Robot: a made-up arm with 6 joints.
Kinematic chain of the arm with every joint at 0, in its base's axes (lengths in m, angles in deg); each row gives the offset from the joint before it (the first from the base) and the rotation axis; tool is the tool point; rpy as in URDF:
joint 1: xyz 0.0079 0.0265 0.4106 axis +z
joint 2: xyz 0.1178 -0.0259 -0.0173 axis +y
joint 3: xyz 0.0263 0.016 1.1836 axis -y
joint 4: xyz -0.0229 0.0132 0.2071 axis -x
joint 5: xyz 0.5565 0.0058 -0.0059 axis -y
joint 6: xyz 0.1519 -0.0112 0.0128 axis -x
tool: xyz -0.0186 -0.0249 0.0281 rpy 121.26 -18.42 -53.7
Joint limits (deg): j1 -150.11..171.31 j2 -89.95..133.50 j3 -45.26..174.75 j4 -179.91..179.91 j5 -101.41..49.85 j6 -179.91..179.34
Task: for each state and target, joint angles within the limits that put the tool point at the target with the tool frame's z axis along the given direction. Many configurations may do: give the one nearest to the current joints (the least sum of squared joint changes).
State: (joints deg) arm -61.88 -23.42 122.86 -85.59 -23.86 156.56
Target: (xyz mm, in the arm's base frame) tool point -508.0 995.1 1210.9 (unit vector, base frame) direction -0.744 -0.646 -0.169
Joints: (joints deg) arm -58.51 -29.22 149.24 -97.31 -28.13 148.50
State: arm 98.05 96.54 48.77 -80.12 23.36 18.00
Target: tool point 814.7 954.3 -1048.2 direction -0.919 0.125 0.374
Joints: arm 51.37 132.55 51.24 -104.39 14.19 -4.37
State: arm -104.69 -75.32 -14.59 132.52 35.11 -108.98
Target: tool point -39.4 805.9 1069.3 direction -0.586 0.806 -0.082
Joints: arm -84.01 -89.89 -43.43 162.44 -4.93 -74.50
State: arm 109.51 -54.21 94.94 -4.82 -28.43 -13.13
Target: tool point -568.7 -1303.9 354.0 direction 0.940 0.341 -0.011
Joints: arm 65.53 -68.96 144.40 10.92 -43.74 21.95
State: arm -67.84 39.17 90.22 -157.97 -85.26 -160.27
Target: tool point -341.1 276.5 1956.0 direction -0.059 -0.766 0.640
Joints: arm -37.73 -3.54 105.72 -179.91 -87.75 -179.67
